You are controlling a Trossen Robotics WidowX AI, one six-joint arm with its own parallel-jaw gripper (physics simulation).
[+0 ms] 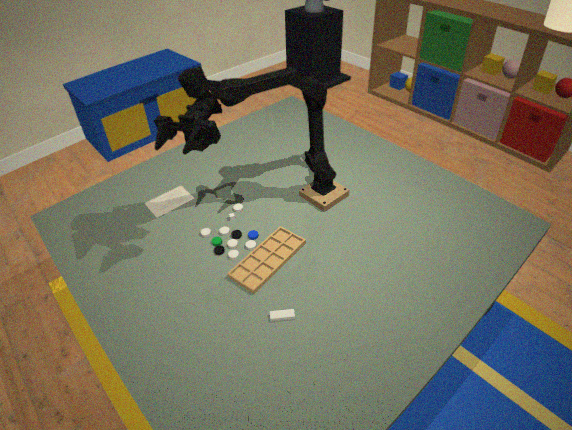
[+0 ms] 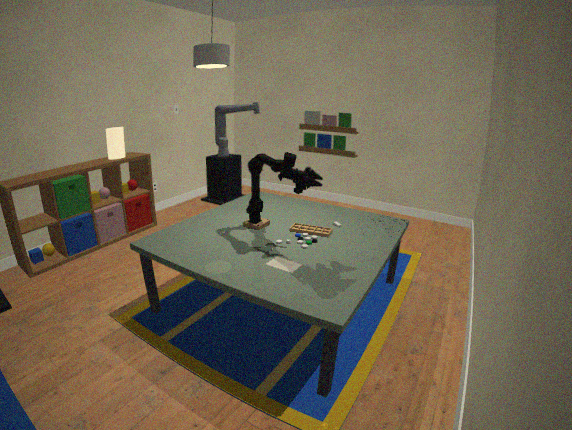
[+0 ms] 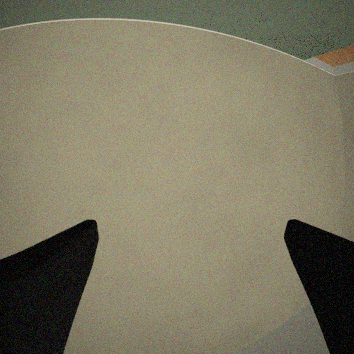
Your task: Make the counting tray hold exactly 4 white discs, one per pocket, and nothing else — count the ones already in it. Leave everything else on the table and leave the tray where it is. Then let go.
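The tan counting tray (image 1: 253, 289) (image 2: 311, 233) lies on the table with two rows of pockets; no disc shows in them. Beside it lie several loose white discs, among them one near the tray (image 1: 250, 244), one at the left (image 1: 205, 232) and one farther back (image 1: 238, 206). Among them are a blue disc (image 1: 253, 234), a green disc (image 1: 216, 241) and two black discs (image 1: 236, 234) (image 1: 219, 250). My gripper (image 1: 171, 149) (image 2: 321, 179) (image 3: 195, 231) is open and empty, high above the table and away from the tray, pointing roughly level.
A white block (image 1: 282, 315) (image 2: 337, 224) lies beyond the tray from the discs. A pale flat card (image 1: 170, 201) (image 2: 283, 264) lies on the discs' other side. A tiny white piece (image 1: 231, 215) lies near the discs. My arm's wooden base (image 1: 324, 202) stands on the table.
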